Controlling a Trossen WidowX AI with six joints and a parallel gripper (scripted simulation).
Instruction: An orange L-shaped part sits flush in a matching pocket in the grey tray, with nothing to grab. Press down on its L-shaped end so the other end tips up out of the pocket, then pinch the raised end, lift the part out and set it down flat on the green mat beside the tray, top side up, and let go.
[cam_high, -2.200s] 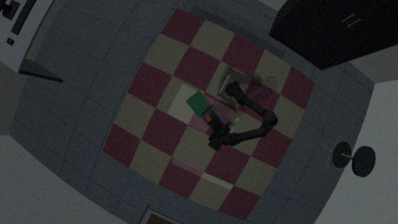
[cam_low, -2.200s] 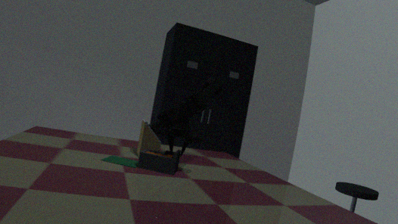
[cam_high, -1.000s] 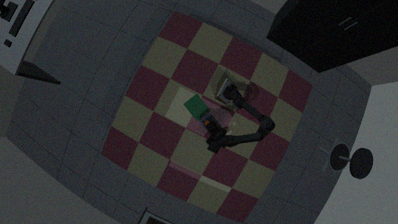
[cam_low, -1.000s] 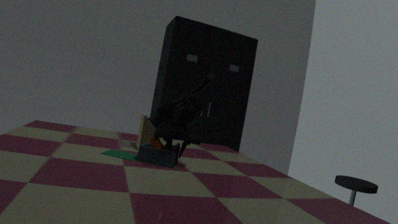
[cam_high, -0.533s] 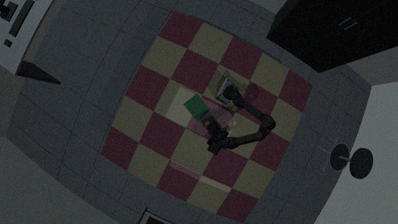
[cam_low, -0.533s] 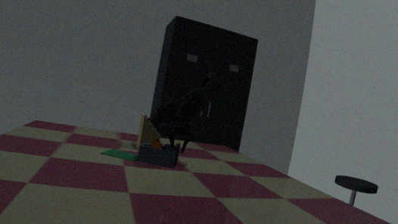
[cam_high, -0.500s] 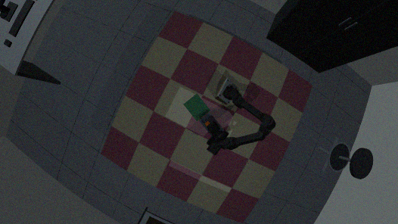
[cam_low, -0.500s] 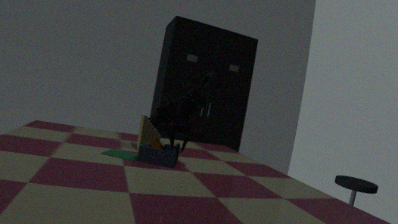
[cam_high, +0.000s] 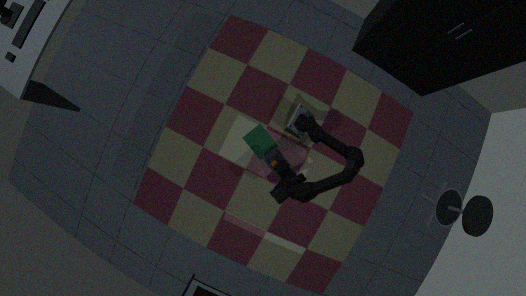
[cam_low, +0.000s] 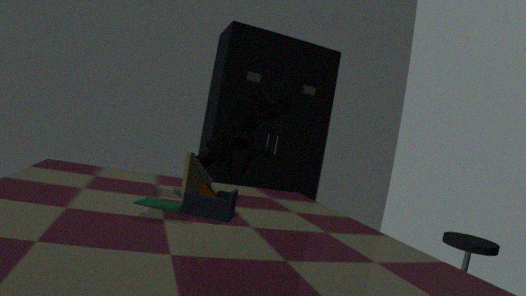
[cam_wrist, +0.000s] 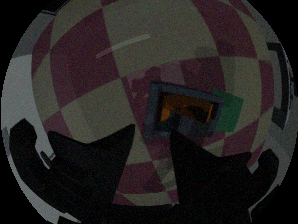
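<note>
The orange L-shaped part lies 10 cm below my gripper tip, 4 cm to the right of it and 2 cm behind it. Round my gripper tip: green mat 21 cm to the right, 16 cm below, 7 cm behind.
</note>
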